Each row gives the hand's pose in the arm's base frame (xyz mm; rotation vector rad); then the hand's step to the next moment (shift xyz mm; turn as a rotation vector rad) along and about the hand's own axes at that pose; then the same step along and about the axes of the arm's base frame.
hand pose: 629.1 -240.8 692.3 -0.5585 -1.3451 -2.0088
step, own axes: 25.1 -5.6 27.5 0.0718 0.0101 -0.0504
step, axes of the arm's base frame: -21.7 19.9 23.4 -0.0427 -0.0692 0.0345
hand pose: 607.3 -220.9 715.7 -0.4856 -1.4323 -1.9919
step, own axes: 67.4 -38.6 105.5 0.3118 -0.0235 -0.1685
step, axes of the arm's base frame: -82.3 88.5 50.6 -0.2340 -0.2390 0.1195
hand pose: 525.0 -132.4 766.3 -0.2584 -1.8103 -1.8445
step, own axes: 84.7 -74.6 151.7 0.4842 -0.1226 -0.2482
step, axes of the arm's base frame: -142.8 123.5 -10.8 -0.4092 -0.3621 0.1120
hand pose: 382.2 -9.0 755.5 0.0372 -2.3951 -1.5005
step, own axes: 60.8 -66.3 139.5 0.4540 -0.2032 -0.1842
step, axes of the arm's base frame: -105.8 80.7 -99.3 -0.4096 -0.3369 0.0077
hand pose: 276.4 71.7 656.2 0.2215 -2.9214 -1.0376
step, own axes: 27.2 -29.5 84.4 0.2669 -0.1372 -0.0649
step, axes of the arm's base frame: -30.0 26.2 -84.6 -0.2421 -0.1845 -0.0403
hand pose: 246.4 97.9 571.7 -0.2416 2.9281 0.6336
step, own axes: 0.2 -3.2 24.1 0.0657 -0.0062 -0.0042
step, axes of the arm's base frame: 2.8 7.2 -23.1 -0.0635 -0.0157 -0.0096
